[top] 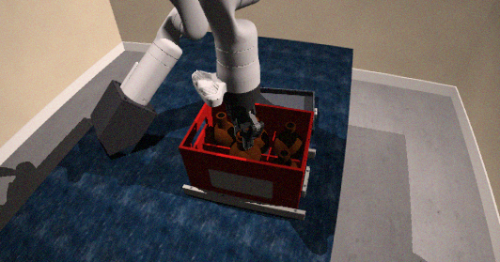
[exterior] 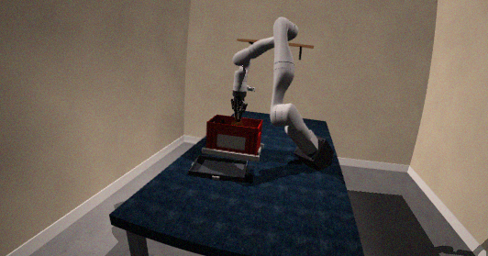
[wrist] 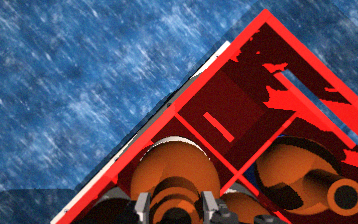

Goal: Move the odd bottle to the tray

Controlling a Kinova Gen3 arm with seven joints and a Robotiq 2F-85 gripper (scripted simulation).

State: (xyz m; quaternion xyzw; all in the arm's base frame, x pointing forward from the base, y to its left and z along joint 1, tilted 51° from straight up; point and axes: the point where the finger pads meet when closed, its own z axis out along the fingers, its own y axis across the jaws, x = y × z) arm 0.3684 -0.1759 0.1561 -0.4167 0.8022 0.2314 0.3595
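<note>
Right now my hand is 10 mm past the crate, 40 mm to the right of it and 110 mm above it. Round my hand: grey tray: 100 mm behind, 300 mm to the left, 180 mm below.
</note>
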